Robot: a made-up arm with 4 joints.
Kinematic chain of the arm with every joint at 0, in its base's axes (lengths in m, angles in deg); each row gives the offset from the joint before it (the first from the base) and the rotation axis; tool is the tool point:
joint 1: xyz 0 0 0.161 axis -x
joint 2: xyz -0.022 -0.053 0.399 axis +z
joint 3: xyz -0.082 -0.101 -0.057 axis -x
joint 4: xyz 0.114 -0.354 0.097 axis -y
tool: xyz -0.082 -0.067 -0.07
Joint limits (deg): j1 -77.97..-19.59 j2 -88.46..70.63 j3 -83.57..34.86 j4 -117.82..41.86
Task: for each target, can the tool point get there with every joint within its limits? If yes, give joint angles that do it. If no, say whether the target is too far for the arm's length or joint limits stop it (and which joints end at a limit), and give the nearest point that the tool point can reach.
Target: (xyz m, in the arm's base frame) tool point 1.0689 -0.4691 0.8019
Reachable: no: too far | nearest point 0.4815 -0.3843 0.5812 | short by 0.633 m
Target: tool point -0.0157 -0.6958 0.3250
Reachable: yes | joints -24.62 3.38 12.66 18.33
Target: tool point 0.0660 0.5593 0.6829
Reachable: no: joint limits stop it (at a limit: joint 1, joint 2, joint 3) | nearest point -0.2165 0.0706 0.1503 | short by 0.776 m
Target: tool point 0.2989 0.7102 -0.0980
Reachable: no: joint limits stop it (at a limit: joint 1, joint 2, joint 4) | nearest point 0.1574 0.0490 0.0510 | short by 0.692 m
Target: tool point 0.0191 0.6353 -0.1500
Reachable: no: joint limits stop it (at a limit: joint 1, joint 3, joint 4) | nearest point 0.0236 0.0372 -0.0359 | short by 0.609 m
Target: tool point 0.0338 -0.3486 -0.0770
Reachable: yes | joints -33.09 19.60 -69.85 -57.28
